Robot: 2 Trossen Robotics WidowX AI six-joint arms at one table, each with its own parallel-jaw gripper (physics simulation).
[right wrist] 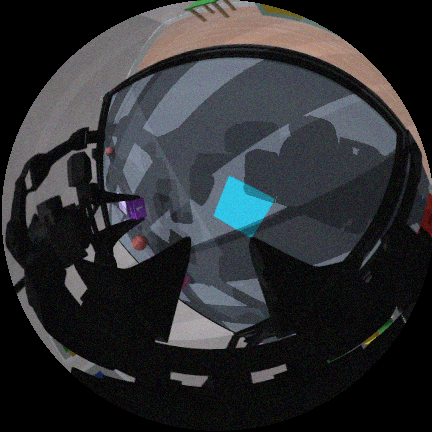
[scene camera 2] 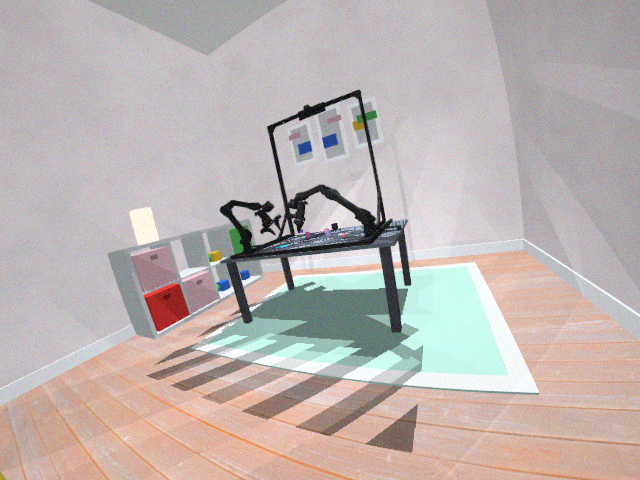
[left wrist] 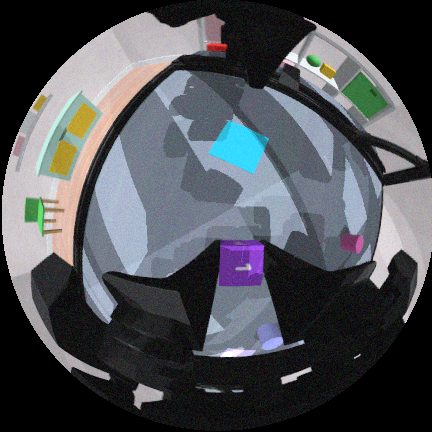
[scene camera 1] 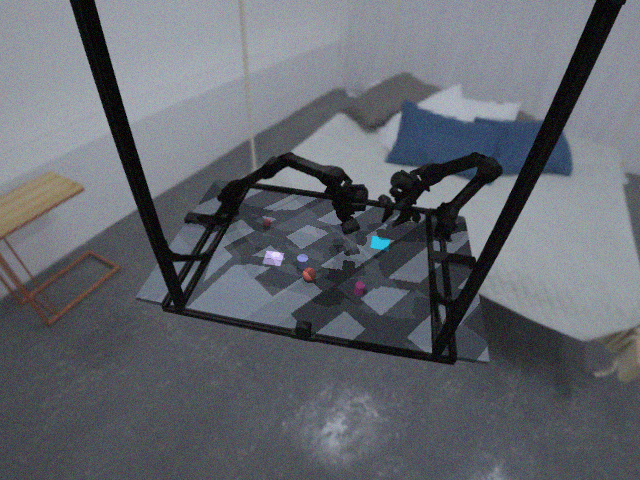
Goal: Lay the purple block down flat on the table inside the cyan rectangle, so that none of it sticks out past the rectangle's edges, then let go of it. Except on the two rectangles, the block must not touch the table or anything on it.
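Frame: origin at the left arm's base, x right, y back, z down, level; metres.
Seen in the pictures: left gripper, fingertip midpoint: (right wrist: 141, 206) (scene camera 2: 298, 232) (left wrist: 239, 244); right gripper, fingertip midpoint: (right wrist: 220, 241) (scene camera 2: 278, 233) (left wrist: 252, 85) (scene camera 1: 387, 224); left arm's base, origin of the base link: (right wrist: 98, 136) (scene camera 2: 370, 233) (scene camera 1: 230, 208); right arm's base, origin of the base link: (right wrist: 395, 236) (scene camera 2: 248, 250) (left wrist: 237, 61) (scene camera 1: 442, 234).
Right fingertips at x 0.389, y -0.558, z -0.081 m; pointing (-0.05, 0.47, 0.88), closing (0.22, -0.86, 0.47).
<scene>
Pixels of each thing's top centre, then the offset from my right fingertips to it. "spot": a spot on its surface instead.
- purple block, middle of its top: (left wrist: 241, 267) (right wrist: 129, 209) dz +0.006, dx -0.038, dy +0.158 m
- cyan rectangle, surface spot: (right wrist: 242, 205) (left wrist: 237, 142) (scene camera 1: 380, 242) (scene camera 2: 282, 246) spot: dz +0.099, dx -0.004, dy +0.009 m
- lilac rectangle, surface spot: (scene camera 1: 272, 259) spot: dz +0.099, dx -0.049, dy +0.458 m
- blue-violet cylinder, middle of its top: (left wrist: 272, 343) (scene camera 1: 302, 257) dz +0.059, dx +0.015, dy +0.357 m
- orange-red ball, middle of its top: (right wrist: 132, 246) (scene camera 1: 309, 269) dz +0.050, dx +0.086, dy +0.356 m
- magenta cylinder, middle of its top: (left wrist: 359, 244) (scene camera 1: 359, 284) dz +0.059, dx +0.202, dy +0.208 m
- small red object, middle of its top: (scene camera 1: 267, 219) (right wrist: 105, 151) dz +0.067, dx -0.251, dy +0.424 m
The purple block (left wrist: 241, 267) (right wrist: 136, 209) is held between the fingers of my left gripper (left wrist: 239, 244) (right wrist: 141, 206), which is shut on it above the table. In scene camera 1 the left gripper (scene camera 1: 350, 225) hides the block. The cyan rectangle (scene camera 1: 380, 242) (scene camera 2: 283, 246) (left wrist: 239, 147) (right wrist: 242, 205) lies on the table, apart from the block, ahead of it in the left wrist view. My right gripper (scene camera 1: 391, 221) (right wrist: 220, 241) is partly open with no thing between its fingers, raised above the table near the cyan rectangle.
A lilac rectangle (scene camera 1: 272, 259) lies on the table. A blue-violet cylinder (scene camera 1: 302, 260) (left wrist: 270, 336) and an orange-red ball (scene camera 1: 309, 274) (right wrist: 139, 243) are beside it. A magenta cylinder (scene camera 1: 359, 288) (left wrist: 352, 243) stands farther right in scene camera 1. A small red object (scene camera 1: 266, 222) (right wrist: 110, 151) lies farther back.
</scene>
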